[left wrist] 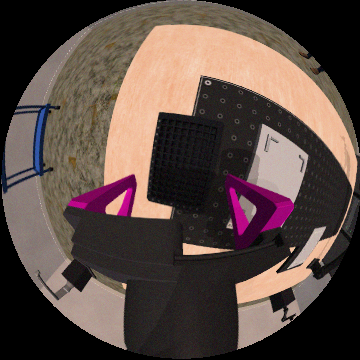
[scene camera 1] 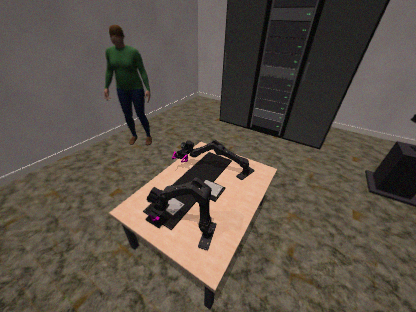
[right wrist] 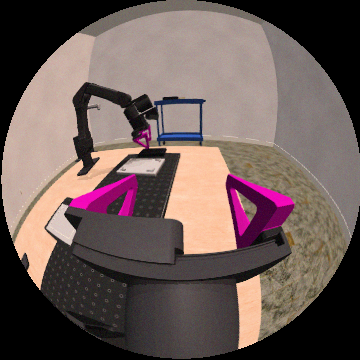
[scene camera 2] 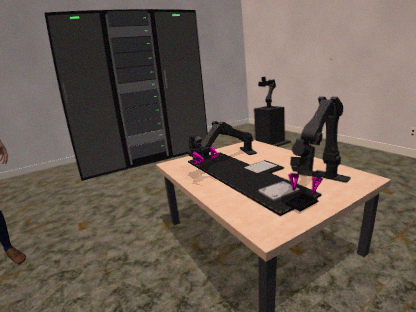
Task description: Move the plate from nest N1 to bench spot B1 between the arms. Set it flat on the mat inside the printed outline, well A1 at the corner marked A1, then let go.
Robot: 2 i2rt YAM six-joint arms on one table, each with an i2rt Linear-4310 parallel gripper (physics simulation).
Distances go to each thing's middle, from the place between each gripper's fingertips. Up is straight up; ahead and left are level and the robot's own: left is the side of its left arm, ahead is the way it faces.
Labels:
My right gripper is now 170 mm past the black well plate [left wrist: 184, 150], 470 mm to the right of it and 140 mm above it.
The black well plate lies 1 cm ahead of my left hand and 4 cm below it.

